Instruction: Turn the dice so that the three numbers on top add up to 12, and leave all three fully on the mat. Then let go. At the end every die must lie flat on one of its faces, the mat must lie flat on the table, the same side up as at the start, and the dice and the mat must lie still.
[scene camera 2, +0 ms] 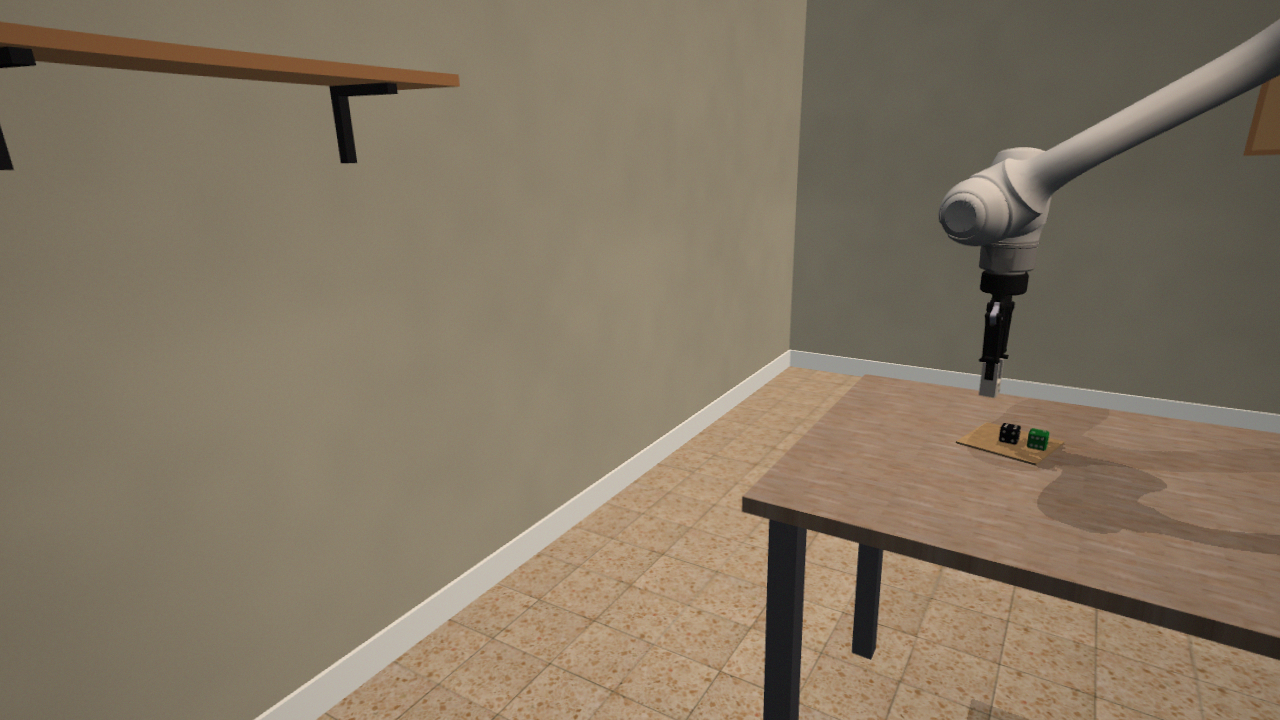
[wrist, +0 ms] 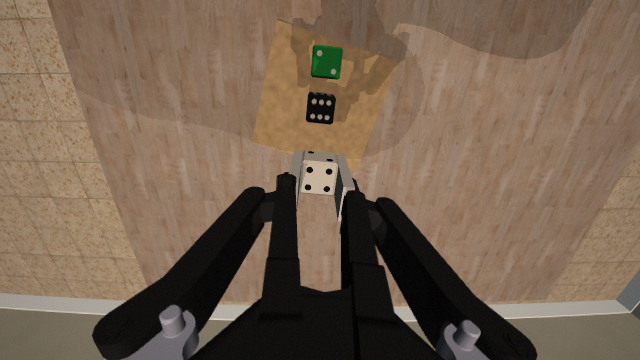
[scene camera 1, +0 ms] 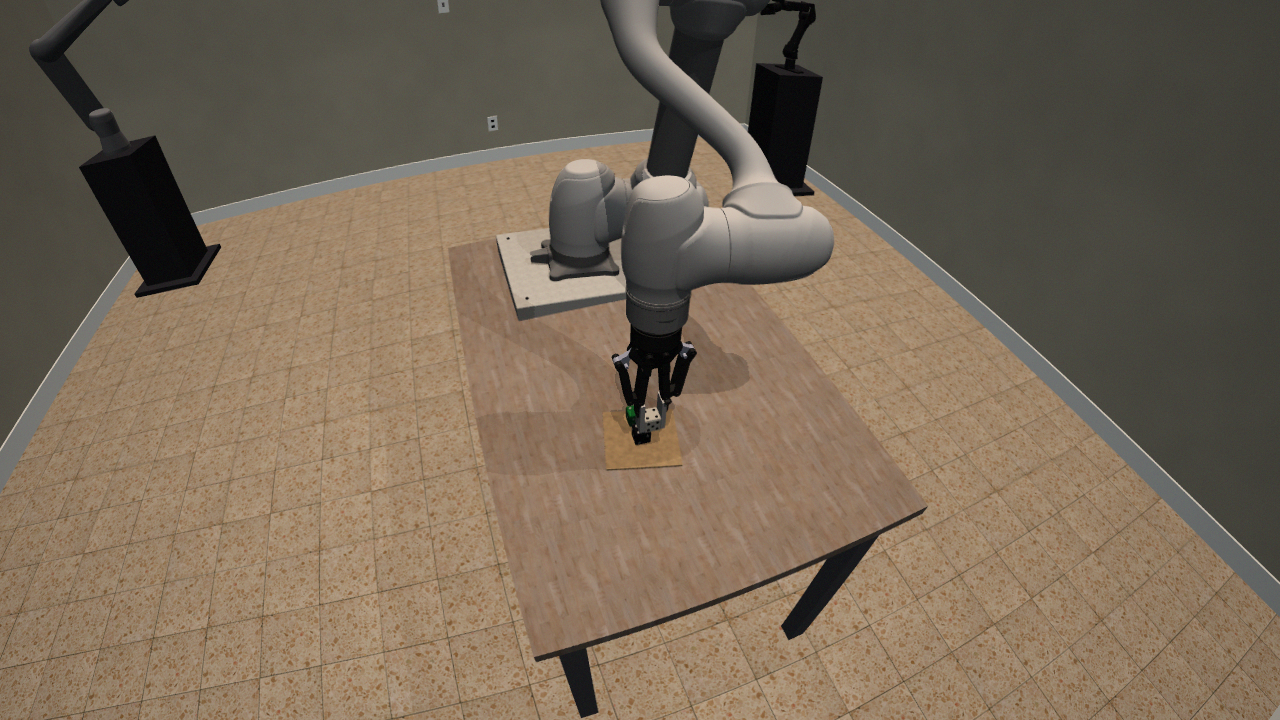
The pictures show: my gripper, a green die and a tan mat.
My gripper also shows in scene camera 2 and in the wrist view.
